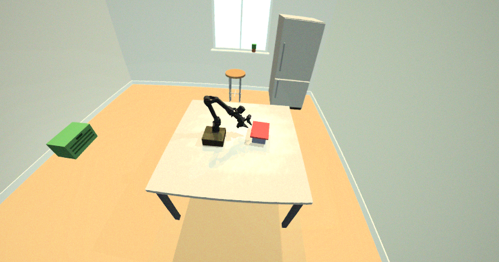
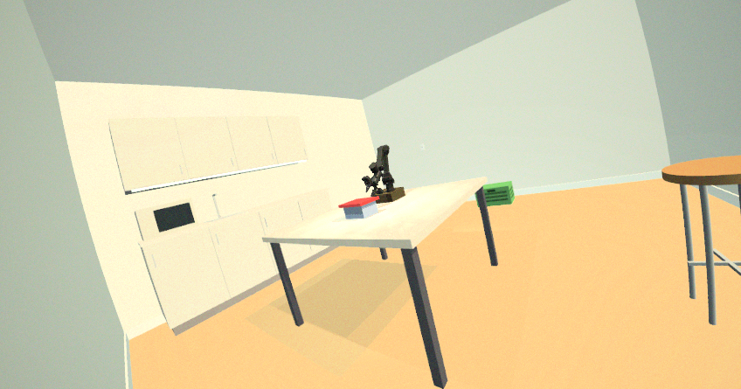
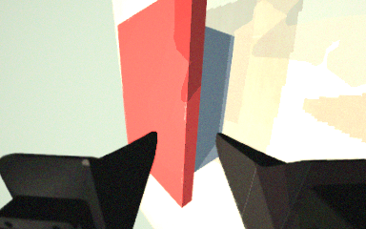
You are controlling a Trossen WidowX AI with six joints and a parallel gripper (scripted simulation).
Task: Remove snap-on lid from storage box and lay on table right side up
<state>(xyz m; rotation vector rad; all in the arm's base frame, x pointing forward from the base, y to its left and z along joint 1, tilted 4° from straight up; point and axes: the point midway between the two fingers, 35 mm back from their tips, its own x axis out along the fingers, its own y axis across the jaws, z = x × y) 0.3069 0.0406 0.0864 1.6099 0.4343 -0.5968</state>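
My gripper tip is 100 mm short of the red lid, 10 mm to the left of it and 20 mm above it. The rest, counted from my gripper tip: storage box: 100 mm ahead, 10 mm to the right, 70 mm below.
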